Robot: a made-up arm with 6 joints. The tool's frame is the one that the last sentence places. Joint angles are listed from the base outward.
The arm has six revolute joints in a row. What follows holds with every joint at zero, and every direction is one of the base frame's. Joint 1 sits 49.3 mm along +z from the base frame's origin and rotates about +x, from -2.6 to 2.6 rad. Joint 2 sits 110 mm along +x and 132.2 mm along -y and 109 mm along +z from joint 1 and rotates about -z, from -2.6 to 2.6 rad. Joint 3 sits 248.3 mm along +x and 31.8 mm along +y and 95.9 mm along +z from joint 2 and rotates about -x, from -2.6 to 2.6 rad. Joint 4 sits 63.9 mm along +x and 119.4 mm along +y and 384 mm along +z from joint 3 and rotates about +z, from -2.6 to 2.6 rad. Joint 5 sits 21.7 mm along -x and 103.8 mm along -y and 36.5 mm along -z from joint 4 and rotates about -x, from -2.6 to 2.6 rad. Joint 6 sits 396.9 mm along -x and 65.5 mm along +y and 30.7 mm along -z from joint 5 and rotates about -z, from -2.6 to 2.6 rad. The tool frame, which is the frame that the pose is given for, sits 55.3 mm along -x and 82.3 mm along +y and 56.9 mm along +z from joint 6; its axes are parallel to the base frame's.
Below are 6 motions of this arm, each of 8 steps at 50 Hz.
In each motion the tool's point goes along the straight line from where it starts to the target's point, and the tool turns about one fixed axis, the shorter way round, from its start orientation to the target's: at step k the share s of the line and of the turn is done. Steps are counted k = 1, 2, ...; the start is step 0. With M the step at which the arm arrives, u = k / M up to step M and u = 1 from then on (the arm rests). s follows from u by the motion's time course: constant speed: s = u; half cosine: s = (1 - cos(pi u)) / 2; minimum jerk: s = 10 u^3 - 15 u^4 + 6 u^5.
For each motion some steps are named. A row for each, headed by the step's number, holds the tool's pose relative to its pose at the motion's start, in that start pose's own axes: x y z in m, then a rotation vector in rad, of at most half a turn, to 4 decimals.
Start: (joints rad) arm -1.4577 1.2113 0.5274 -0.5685 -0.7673 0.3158
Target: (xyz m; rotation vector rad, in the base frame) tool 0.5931 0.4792 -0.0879 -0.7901 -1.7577 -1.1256
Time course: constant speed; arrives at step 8
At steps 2, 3, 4, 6, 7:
2: -0.0080 -0.0106 0.0113 0.0175 0.0047 0.0033
3: -0.0120 -0.0159 0.0170 0.0263 0.0071 0.0049
4: -0.0160 -0.0211 0.0227 0.0351 0.0094 0.0065
6: -0.0240 -0.0317 0.0340 0.0526 0.0141 0.0098
7: -0.0280 -0.0370 0.0397 0.0614 0.0165 0.0114

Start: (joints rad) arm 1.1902 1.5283 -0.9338 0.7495 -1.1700 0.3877
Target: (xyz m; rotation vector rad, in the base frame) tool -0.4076 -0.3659 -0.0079 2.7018 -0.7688 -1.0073
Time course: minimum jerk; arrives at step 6
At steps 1, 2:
1: -0.0002 -0.0001 0.0003 0.0006 0.0019 0.0015
2: -0.0014 -0.0005 0.0017 0.0033 0.0110 0.0090

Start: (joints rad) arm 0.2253 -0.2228 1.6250 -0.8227 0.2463 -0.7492
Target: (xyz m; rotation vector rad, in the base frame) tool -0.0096 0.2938 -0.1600 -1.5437 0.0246 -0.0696
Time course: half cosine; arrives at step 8
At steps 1, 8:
1: 0.0004 -0.0015 0.0010 0.0006 0.0038 0.0030
8: 0.0101 -0.0386 0.0266 0.0154 0.0988 0.0779

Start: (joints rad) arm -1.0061 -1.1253 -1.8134 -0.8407 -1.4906 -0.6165
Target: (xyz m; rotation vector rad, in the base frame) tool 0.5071 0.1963 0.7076 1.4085 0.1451 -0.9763
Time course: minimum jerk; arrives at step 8
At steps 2, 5, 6, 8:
2: -0.0013 -0.0006 -0.0011 0.0012 -0.0080 0.0040
5: -0.0091 -0.0044 -0.0080 0.0087 -0.0563 0.0281
6: -0.0113 -0.0055 -0.0099 0.0108 -0.0697 0.0348
8: -0.0126 -0.0061 -0.0110 0.0120 -0.0777 0.0388

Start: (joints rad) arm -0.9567 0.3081 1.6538 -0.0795 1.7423 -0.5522
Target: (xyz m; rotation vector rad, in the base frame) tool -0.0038 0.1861 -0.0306 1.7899 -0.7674 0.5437
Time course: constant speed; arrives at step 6
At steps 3, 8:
3: 0.0012 0.0014 0.0085 -0.0023 0.0040 -0.0267
8: 0.0024 0.0029 0.0170 -0.0045 0.0080 -0.0534

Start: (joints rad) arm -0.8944 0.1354 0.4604 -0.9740 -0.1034 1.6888
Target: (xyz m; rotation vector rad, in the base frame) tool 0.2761 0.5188 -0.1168 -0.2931 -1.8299 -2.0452
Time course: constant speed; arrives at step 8
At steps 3, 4, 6, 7, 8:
3: 0.0035 -0.0324 -0.0171 0.0559 0.0026 0.0293
4: 0.0046 -0.0432 -0.0228 0.0745 0.0035 0.0391
6: 0.0070 -0.0648 -0.0342 0.1117 0.0052 0.0587
7: 0.0081 -0.0755 -0.0399 0.1304 0.0061 0.0685
8: 0.0093 -0.0863 -0.0456 0.1490 0.0070 0.0782

